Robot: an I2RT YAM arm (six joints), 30 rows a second.
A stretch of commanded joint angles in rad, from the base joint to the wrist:
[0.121 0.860 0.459 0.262 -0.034 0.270]
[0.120 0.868 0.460 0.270 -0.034 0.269]
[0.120 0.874 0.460 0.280 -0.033 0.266]
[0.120 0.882 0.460 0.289 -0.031 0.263]
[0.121 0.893 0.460 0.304 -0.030 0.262]
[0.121 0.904 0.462 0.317 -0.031 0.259]
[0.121 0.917 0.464 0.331 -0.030 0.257]
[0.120 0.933 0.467 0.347 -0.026 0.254]
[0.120 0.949 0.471 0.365 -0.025 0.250]
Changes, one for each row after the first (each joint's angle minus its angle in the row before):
[-0.001 0.008 0.001 0.008 0.000 -0.001]
[0.000 0.006 0.000 0.010 0.001 -0.003]
[0.000 0.008 0.000 0.009 0.002 -0.003]
[0.001 0.011 0.000 0.015 0.001 -0.001]
[0.000 0.011 0.002 0.013 -0.001 -0.003]
[0.000 0.013 0.002 0.014 0.001 -0.002]
[-0.001 0.016 0.003 0.016 0.004 -0.003]
[0.000 0.016 0.004 0.018 0.001 -0.004]

